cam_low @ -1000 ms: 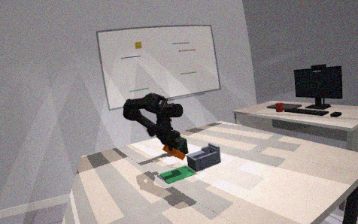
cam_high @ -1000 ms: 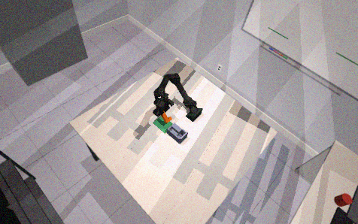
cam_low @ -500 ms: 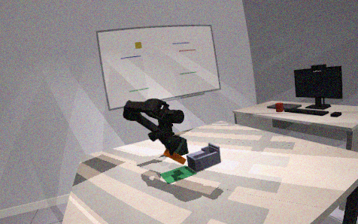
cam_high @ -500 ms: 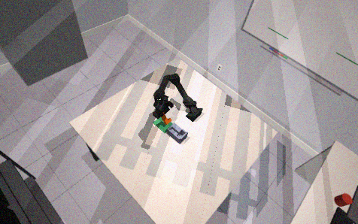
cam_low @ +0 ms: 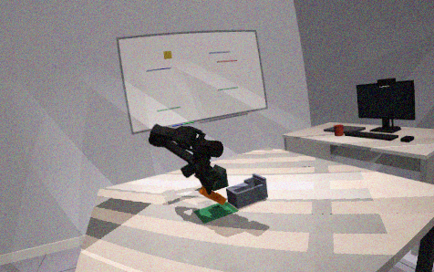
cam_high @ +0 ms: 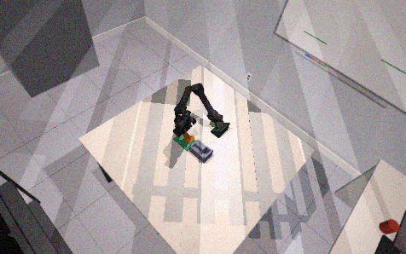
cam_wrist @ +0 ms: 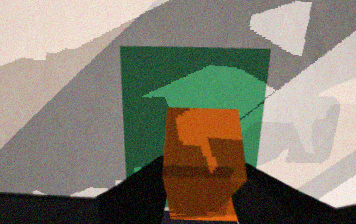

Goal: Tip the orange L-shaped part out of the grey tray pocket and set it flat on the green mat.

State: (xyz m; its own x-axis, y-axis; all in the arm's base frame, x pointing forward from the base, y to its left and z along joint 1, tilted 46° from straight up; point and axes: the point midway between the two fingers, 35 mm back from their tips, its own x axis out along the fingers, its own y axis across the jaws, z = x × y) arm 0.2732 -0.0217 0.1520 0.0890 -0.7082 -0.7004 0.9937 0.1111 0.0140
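The orange L-shaped part is 20 mm behind my gripper tip, 30 mm to the left of it and 30 mm below it. The rest, counted from my gripper tip: green mat (20 mm to the left, 100 mm below).
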